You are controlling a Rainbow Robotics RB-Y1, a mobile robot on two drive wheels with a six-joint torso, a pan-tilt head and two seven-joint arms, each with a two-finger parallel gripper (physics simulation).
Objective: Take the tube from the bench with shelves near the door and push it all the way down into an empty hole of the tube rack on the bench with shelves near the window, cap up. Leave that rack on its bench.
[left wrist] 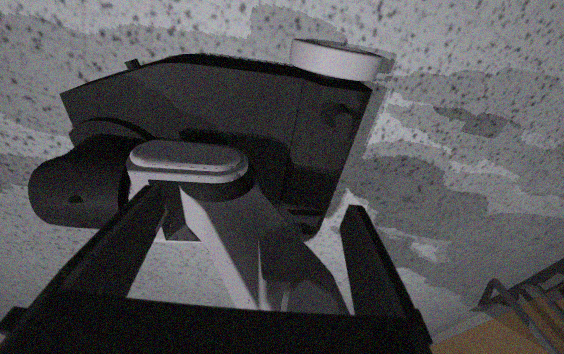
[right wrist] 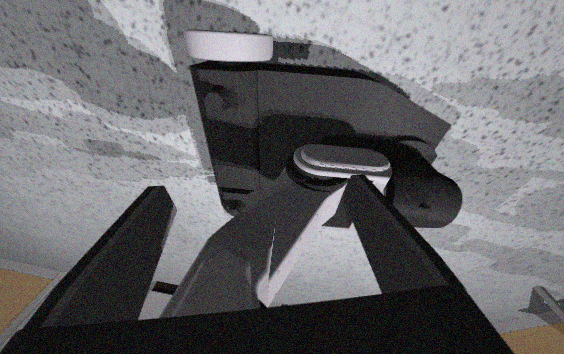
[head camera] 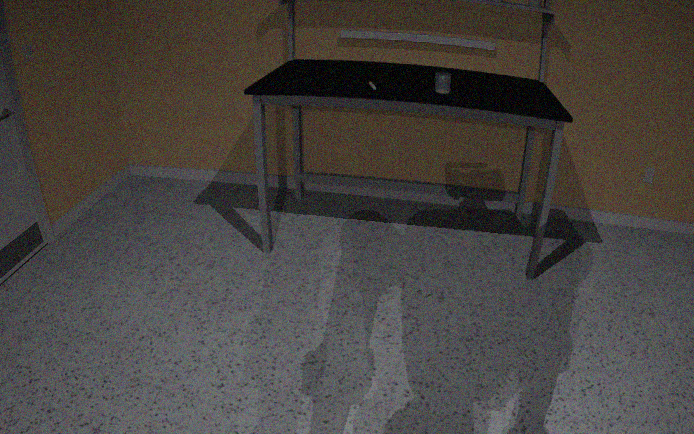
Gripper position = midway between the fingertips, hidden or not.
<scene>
my left gripper: left wrist 255, 207; not seen in the right wrist view (out of frame); not seen in the head camera view (out of frame)
my right gripper: right wrist 262, 192; not seen in the left wrist view (out of frame); not seen in the head camera view (out of frame)
</scene>
